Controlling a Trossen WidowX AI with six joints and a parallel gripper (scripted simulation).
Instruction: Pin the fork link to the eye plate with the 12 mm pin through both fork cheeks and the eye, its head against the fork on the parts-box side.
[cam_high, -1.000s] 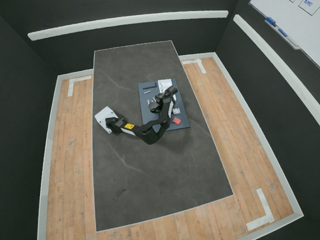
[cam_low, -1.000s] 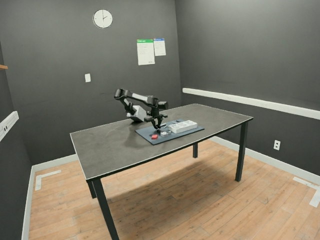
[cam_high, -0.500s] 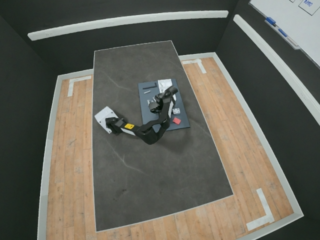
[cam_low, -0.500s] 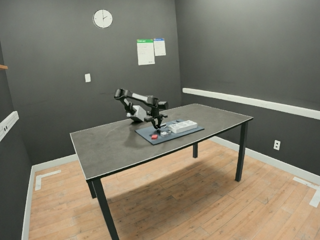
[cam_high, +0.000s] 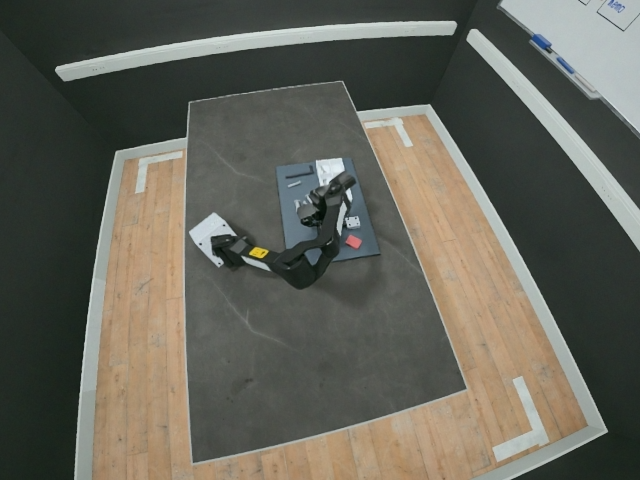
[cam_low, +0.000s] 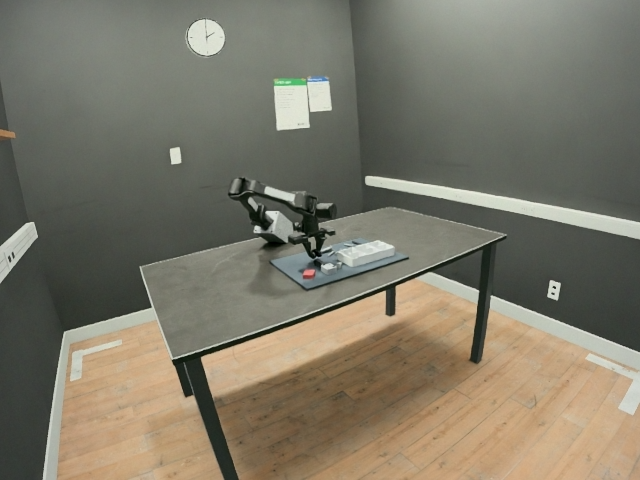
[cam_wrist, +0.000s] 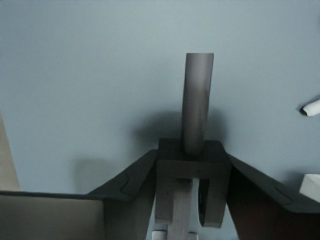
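The eye plate lies 60 mm below my hand, 40 mm ahead of it and 10 mm to the right of it. From my hand the other things lie so: grey block (110 mm ahead, 50 mm below, 30 mm to the right); then red block (100 mm to the right, 80 mm ahead, 60 mm below); then blue-grey mat (90 mm to the left, 70 mm below, 50 mm ahead).
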